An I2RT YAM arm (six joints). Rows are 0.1 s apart.
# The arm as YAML. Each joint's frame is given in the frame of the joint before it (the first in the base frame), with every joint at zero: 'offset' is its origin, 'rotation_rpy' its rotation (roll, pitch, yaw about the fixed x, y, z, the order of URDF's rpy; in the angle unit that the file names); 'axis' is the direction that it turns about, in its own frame. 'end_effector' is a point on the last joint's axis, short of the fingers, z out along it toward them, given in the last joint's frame.
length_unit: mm
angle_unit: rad
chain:
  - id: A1
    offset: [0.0, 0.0, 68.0]
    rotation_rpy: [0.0, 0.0, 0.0]
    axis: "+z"
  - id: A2
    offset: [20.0, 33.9, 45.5]
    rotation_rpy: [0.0, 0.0, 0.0]
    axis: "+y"
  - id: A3
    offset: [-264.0, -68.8, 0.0]
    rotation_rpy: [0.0, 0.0, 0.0]
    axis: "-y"
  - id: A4
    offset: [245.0, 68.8, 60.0]
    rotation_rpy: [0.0, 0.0, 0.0]
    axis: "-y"
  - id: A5
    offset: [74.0, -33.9, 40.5]
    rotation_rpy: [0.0, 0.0, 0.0]
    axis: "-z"
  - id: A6
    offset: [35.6, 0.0, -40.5]
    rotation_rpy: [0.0, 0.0, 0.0]
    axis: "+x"
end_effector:
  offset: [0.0, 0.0, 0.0]
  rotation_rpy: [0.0, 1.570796, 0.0]
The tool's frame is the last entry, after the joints.
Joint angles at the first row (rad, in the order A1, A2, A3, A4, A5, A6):
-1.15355 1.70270 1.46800 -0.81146 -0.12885 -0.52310
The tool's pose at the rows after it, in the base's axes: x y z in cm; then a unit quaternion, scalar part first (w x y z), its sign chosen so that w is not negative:
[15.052 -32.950 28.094 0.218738 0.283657 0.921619 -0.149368]
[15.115 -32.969 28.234 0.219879 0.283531 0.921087 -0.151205]
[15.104 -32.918 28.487 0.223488 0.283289 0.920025 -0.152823]
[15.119 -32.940 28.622 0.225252 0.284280 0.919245 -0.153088]
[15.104 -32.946 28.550 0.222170 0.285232 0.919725 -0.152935]
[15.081 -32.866 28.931 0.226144 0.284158 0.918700 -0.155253]
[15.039 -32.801 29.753 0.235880 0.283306 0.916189 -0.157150]
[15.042 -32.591 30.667 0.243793 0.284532 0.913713 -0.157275]
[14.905 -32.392 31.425 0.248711 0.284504 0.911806 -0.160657]
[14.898 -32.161 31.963 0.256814 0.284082 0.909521 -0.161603]
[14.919 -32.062 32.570 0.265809 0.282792 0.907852 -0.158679]
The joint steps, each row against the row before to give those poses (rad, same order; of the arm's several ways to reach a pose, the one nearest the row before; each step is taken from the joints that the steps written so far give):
-0.00152 0.00308 0.00002 -0.00002 -0.00154 0.00003
0.00153 0.00001 0.00459 0.00001 0.00153 0.00151
-0.00001 -0.00460 0.00306 0.00000 -0.00304 0.00153
-0.00002 -0.00003 0.00462 -0.00154 -0.00157 0.00308
0.00001 0.00157 0.00002 -0.00307 0.00462 0.00000
0.00002 -0.00613 0.00607 -0.00303 -0.00305 0.00001
-0.00154 -0.00767 0.01994 -0.01073 -0.01228 0.00305
0.00154 -0.00920 0.02302 -0.01989 -0.00919 0.00919
-0.00156 -0.01073 0.01535 -0.01385 -0.00310 0.00153
0.00154 -0.01075 0.00617 -0.00311 -0.00917 0.00614
0.00001 -0.00310 0.01832 -0.01223 -0.01687 0.00461

